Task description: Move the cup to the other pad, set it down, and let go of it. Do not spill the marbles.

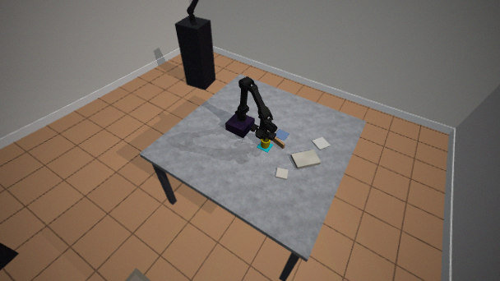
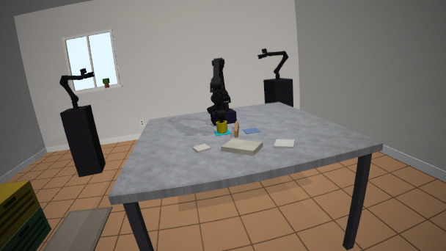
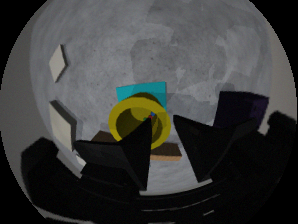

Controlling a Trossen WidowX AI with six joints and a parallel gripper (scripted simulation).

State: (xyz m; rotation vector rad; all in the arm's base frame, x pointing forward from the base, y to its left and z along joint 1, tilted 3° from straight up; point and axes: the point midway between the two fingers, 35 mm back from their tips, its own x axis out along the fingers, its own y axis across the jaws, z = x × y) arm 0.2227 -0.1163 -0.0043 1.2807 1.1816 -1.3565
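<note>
Right now my gripper tip is 2 cm short of the yellow cup and 2 cm above it. Round my gripper tip: wooden bar (8 cm to the left, 7 cm ahead, 4 cm below); then blue pad (16 cm to the left, 11 cm ahead, 6 cm below); then cyan pad (6 cm below, 3 cm ahead, 1 cm to the right).
</note>
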